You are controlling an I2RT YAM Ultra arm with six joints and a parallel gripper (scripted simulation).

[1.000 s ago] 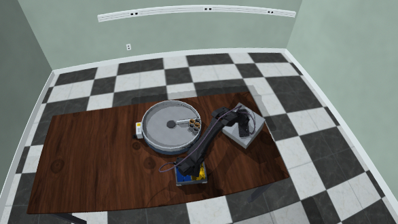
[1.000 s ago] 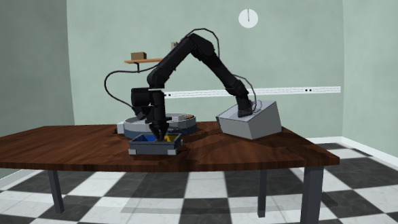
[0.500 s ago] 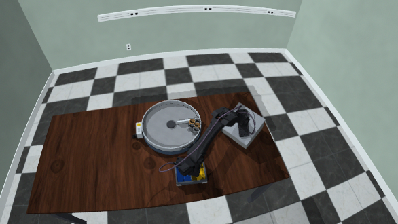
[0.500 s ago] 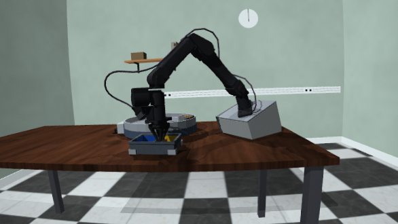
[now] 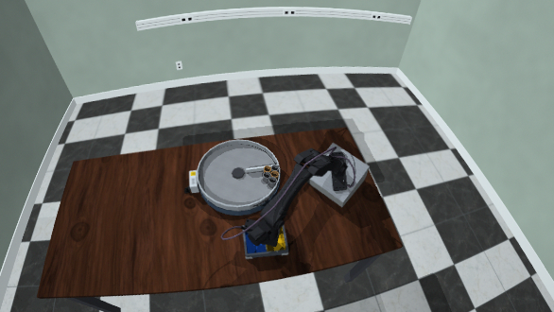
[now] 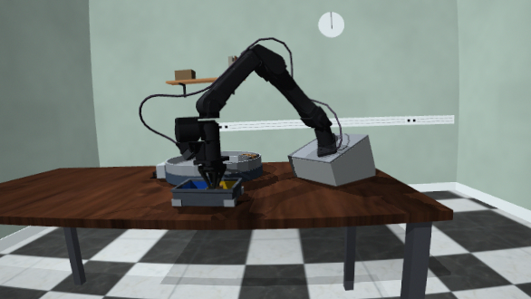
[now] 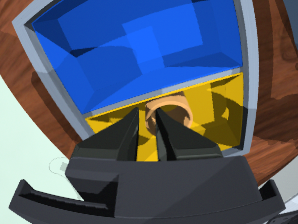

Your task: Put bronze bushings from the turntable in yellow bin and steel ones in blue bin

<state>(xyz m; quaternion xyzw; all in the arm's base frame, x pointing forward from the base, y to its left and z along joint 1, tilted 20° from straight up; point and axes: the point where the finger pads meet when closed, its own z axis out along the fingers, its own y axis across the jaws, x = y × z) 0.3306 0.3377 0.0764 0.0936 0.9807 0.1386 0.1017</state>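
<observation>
Now: the bin tray 20 mm ahead of my hand, 10 mm to the right of it and 20 mm below it. Round my hand: grey turntable (180 mm ahead, 360 mm to the right, 10 mm above); then yellow bin (20 mm behind, 20 mm to the right, 30 mm below); then blue bin (70 mm ahead, 30 mm below).
</observation>
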